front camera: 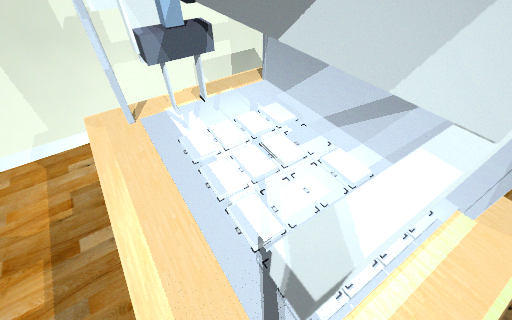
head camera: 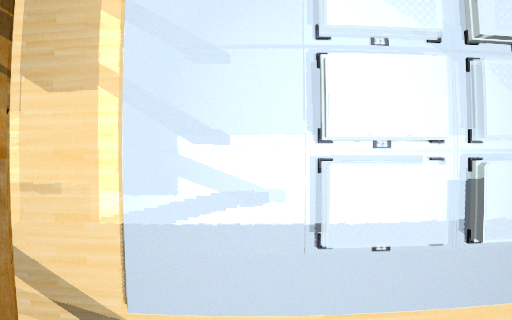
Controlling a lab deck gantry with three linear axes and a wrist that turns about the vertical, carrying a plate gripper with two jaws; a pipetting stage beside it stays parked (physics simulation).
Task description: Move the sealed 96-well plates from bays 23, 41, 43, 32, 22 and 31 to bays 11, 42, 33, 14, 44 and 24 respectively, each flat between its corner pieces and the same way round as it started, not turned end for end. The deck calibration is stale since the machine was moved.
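Places are measured from the robot's base along level axes (x ahead, y left, z up), in metres.
Pixels of known places: gripper, fingertip midpoint: point(front camera: 190, 103); robot's base, origin of the base link: point(front camera: 178, 141) point(head camera: 322, 247).
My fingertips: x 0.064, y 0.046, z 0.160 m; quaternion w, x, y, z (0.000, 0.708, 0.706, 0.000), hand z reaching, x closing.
Observation:
For each thing: its top centre in the pictures, then the offset to it from my fingertips. "spot": a spot on its surface instead.
- plate, middle of its top: point(head camera: 389, 205) point(front camera: 198, 143) dx -0.002, dy -0.001, dz -0.145 m
- plate for bay 14, middle of its top: point(front camera: 282, 146) dx +0.162, dy +0.213, dz -0.145 m
- plate for bay 44, middle of its top: point(front camera: 254, 160) dx +0.162, dy +0.106, dz -0.145 m
- plate for bay 24, middle of its top: point(front camera: 253, 121) dx -0.002, dy +0.213, dz -0.145 m
- bay 41, surface spot: point(front camera: 278, 113) spot: dx +0.007, dy +0.317, dz -0.145 m
- bay 43, surface spot: point(front camera: 346, 166) spot: dx +0.333, dy +0.314, dz -0.145 m
- Bay 23, surface spot: point(front camera: 290, 200) spot: dx +0.328, dy +0.109, dz -0.160 m
- bay 33, surface spot: point(front camera: 321, 181) spot: dx +0.326, dy +0.224, dz -0.160 m
- bay 42, surface spot: point(front camera: 309, 136) spot: dx +0.159, dy +0.334, dz -0.160 m
- bay 21, surface spot: point(head camera: 385, 95) point(front camera: 226, 131) spot: dx -0.005, dy +0.105, dz -0.145 m
- bay 12, surface spot: point(head camera: 497, 200) spot: dx +0.115, dy +0.001, dz -0.145 m
- bay 13, surface spot: point(front camera: 256, 215) spot: dx +0.323, dy +0.005, dz -0.145 m
My gripper point(front camera: 189, 103) is open and empty, high over the back-left deck. A plate point(front camera: 201, 142) point(head camera: 385, 200) lies in bay 11, with corner pieces around it. The plate for bay 14 point(front camera: 282, 148) point(head camera: 492, 17) is in bay 32, the plate for bay 44 point(front camera: 254, 161) point(head camera: 495, 100) in bay 22, the plate for bay 24 point(front camera: 252, 123) point(head camera: 375, 12) in bay 31. Plates also lie in bay 41 point(front camera: 278, 113) and bay 43 point(front camera: 346, 166). Bay 23 point(front camera: 290, 200), bay 33 point(front camera: 321, 181) and bay 42 point(front camera: 309, 136) hold no plate. Bays 14, 24, 44 are largely hidden.
Other plates lie in bay 21 point(front camera: 227, 132) point(head camera: 385, 95), bay 12 point(front camera: 225, 175) point(head camera: 497, 200) and bay 13 point(front camera: 256, 215). A large pale beam point(front camera: 320, 250) crosses the front of the front view. A thin upright post point(front camera: 107, 65) stands at the back left.

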